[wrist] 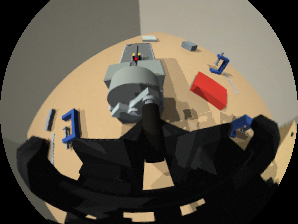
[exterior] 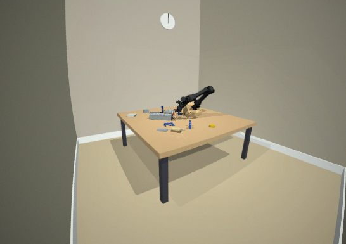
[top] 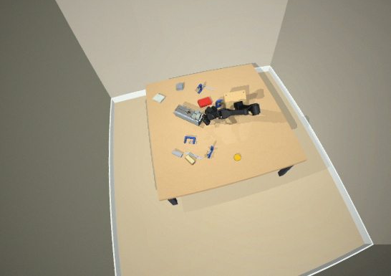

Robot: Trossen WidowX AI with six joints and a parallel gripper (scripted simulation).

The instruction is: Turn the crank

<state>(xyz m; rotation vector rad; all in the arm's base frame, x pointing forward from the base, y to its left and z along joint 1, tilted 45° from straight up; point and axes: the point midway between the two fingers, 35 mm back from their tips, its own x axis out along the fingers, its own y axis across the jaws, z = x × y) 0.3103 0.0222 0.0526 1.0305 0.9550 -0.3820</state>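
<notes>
Now: the dark crank handle 30 mm above my gripper tip, 10 mm to the left of it and 10 mm behind it. Round my gripper tip: red pointer 120 mm ahead, 80 mm to the right; tan block 340 mm to the left, 210 mm ahead, 70 mm below; yellow disc 420 mm to the left, 170 mm behind, 80 mm below.
</notes>
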